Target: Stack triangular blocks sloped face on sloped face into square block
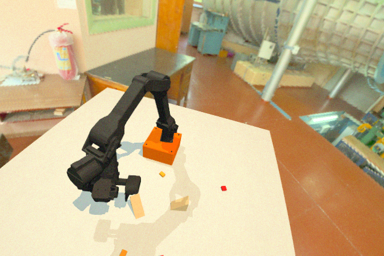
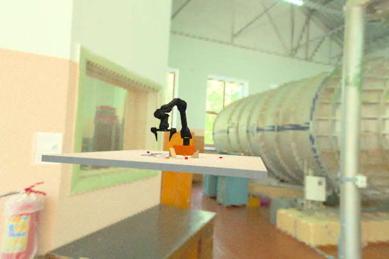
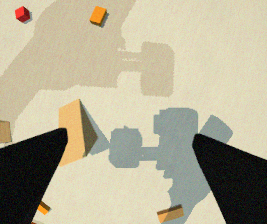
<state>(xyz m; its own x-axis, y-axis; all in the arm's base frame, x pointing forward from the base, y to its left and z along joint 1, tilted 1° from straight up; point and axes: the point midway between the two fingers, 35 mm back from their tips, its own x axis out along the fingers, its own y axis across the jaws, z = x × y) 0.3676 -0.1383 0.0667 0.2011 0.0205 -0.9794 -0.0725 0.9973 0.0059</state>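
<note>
The tan triangular block is 40 mm behind my gripper tip, 70 mm to the left of it and 100 mm below it.
</note>
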